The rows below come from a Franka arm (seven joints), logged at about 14 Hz.
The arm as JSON. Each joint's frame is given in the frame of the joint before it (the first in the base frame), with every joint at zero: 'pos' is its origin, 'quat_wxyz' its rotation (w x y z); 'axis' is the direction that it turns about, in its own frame. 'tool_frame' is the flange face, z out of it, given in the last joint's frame.
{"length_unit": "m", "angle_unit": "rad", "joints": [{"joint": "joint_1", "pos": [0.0, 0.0, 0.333], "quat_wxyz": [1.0, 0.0, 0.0, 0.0], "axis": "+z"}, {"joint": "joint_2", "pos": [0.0, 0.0, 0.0], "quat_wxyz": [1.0, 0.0, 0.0, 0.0], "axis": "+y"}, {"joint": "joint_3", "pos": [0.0, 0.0, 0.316], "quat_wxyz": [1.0, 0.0, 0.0, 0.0], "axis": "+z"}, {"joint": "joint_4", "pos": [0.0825, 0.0, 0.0], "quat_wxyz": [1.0, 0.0, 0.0, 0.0], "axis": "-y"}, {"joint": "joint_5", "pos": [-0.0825, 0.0, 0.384], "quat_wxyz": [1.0, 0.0, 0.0, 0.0], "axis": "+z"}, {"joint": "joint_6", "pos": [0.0, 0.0, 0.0], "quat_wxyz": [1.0, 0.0, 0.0, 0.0], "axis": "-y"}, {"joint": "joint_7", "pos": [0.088, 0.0, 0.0], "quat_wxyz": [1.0, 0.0, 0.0, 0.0], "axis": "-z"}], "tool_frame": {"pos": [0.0, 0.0, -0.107], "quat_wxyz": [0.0, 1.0, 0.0, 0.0]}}
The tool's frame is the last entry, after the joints.
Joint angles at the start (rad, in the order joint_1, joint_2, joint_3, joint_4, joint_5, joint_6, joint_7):
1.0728 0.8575 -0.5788 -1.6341 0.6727 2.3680 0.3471
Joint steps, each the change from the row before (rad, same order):
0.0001 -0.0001 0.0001 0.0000 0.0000 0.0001 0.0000
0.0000 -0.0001 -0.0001 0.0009 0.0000 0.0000 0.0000
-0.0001 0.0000 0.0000 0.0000 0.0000 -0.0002 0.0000
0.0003 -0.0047 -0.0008 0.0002 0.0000 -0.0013 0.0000
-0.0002 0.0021 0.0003 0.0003 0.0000 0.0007 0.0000
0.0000 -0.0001 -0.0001 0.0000 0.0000 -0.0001 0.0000
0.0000 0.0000 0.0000 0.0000 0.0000 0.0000 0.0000
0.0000 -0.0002 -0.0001 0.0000 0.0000 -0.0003 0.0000
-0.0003 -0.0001 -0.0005 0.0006 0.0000 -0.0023 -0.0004
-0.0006 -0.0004 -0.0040 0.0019 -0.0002 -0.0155 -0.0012
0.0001 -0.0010 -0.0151 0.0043 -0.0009 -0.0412 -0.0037
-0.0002 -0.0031 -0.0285 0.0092 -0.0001 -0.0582 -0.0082
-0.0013 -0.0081 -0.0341 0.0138 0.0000 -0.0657 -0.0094
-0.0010 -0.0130 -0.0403 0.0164 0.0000 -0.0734 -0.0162
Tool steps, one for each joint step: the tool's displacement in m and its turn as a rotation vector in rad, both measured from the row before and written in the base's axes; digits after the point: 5 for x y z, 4 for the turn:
-0.00005 0.00012 0.00005 0.0001 -0.0001 0.0002
0.00019 0.00028 0.00042 0.0006 -0.0008 0.0003
0.00002 -0.00006 -0.00002 0.0000 0.0002 -0.0001
0.00041 0.00051 0.00300 0.0037 -0.0016 -0.0001
-0.00006 -0.00015 -0.00117 -0.0014 0.0003 0.0001
0.00003 -0.00003 0.00008 0.0000 0.0000 -0.0001
0.00000 0.00000 0.00000 0.0000 0.0000 0.0000
0.00002 -0.00002 0.00012 0.0001 0.0001 0.0000
0.00016 -0.00020 0.00019 -0.0002 0.0014 0.0002
0.00037 -0.00160 0.00049 -0.0031 0.0109 -0.0002
0.00167 -0.00549 0.00218 -0.0104 0.0265 -0.0014
0.00518 -0.00984 0.00731 -0.0127 0.0298 -0.0038
0.00706 -0.01100 0.01312 -0.0081 0.0280 -0.0053
0.00785 -0.01252 0.01835 -0.0044 0.0274 -0.0011

